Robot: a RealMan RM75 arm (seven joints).
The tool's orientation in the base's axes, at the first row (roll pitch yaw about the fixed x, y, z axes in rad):
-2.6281, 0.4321, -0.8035
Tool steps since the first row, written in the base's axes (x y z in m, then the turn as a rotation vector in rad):
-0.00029, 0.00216, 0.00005, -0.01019, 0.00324, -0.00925
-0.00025, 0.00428, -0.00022, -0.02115, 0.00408, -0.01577
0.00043, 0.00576, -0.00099, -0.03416, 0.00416, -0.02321
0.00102, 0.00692, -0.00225, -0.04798, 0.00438, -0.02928
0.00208, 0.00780, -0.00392, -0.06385, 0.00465, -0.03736
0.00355, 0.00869, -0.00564, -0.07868, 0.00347, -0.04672
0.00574, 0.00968, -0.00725, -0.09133, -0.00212, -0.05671
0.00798, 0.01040, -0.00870, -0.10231, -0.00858, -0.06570
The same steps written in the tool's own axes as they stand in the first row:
-0.00162, -0.00079, 0.00124, -0.00467, 0.01049, 0.00825
-0.00286, -0.00166, 0.00273, -0.00940, 0.02145, 0.01281
-0.00308, -0.00252, 0.00430, -0.01453, 0.03475, 0.01744
-0.00294, -0.00294, 0.00606, -0.02085, 0.04799, 0.02099
-0.00215, -0.00341, 0.00802, -0.02764, 0.06369, 0.02595
-0.00108, -0.00418, 0.01006, -0.03230, 0.07982, 0.03115
0.00033, -0.00560, 0.01215, -0.03244, 0.09657, 0.03441
0.00188, -0.00701, 0.01396, -0.03137, 0.11198, 0.03652

